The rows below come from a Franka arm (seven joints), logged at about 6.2 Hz.
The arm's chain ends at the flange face. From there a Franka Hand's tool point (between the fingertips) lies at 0.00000 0.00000 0.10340 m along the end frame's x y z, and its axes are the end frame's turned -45 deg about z.
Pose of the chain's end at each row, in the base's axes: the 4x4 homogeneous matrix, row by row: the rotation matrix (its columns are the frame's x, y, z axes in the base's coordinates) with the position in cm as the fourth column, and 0 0 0 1 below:
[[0.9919 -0.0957 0.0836 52.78], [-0.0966 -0.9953 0.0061 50.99], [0.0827 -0.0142 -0.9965 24.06], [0 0 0 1]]
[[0.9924 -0.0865 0.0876 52.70], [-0.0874 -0.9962 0.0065 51.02], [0.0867 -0.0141 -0.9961 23.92], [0 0 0 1]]
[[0.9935 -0.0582 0.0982 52.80], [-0.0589 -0.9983 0.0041 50.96], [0.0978 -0.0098 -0.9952 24.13], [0 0 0 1]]
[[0.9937 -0.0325 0.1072 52.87], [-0.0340 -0.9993 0.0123 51.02], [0.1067 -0.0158 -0.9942 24.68], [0 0 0 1]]
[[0.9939 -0.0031 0.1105 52.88], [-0.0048 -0.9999 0.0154 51.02], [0.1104 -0.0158 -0.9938 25.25], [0 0 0 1]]
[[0.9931 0.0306 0.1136 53.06], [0.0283 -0.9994 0.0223 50.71], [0.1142 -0.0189 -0.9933 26.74], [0 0 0 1]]
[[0.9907 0.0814 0.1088 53.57], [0.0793 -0.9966 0.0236 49.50], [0.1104 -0.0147 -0.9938 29.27], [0 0 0 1]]
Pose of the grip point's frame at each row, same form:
[[0.7690 0.6337 0.0836 53.64], [0.6355 -0.7721 0.0061 51.05], [0.0685 0.0484 -0.9965 13.76], [0 0 0 1]]
[[0.7629 0.6406 0.0876 53.61], [0.6426 -0.7662 0.0065 51.09], [0.0713 0.0513 -0.9961 13.62], [0 0 0 1]]
[[0.7437 0.6614 0.0982 53.82], [0.6643 -0.7476 0.0041 51.00], [0.0761 0.0622 -0.9952 13.84], [0 0 0 1]]
[[0.7256 0.6797 0.1072 53.98], [0.6826 -0.7307 0.0123 51.15], [0.0866 0.0643 -0.9942 14.40], [0 0 0 1]]
[[0.7050 0.7006 0.1105 54.02], [0.7036 -0.7104 0.0154 51.18], [0.0892 0.0669 -0.9938 14.97], [0 0 0 1]]
[[0.6806 0.7239 0.1136 54.23], [0.7267 -0.6867 0.0223 50.94], [0.0941 0.0674 -0.9933 16.47], [0 0 0 1]]
[[0.6430 0.7581 0.1088 54.69], [0.7608 -0.6486 0.0236 49.74], [0.0885 0.0677 -0.9938 18.99], [0 0 0 1]]

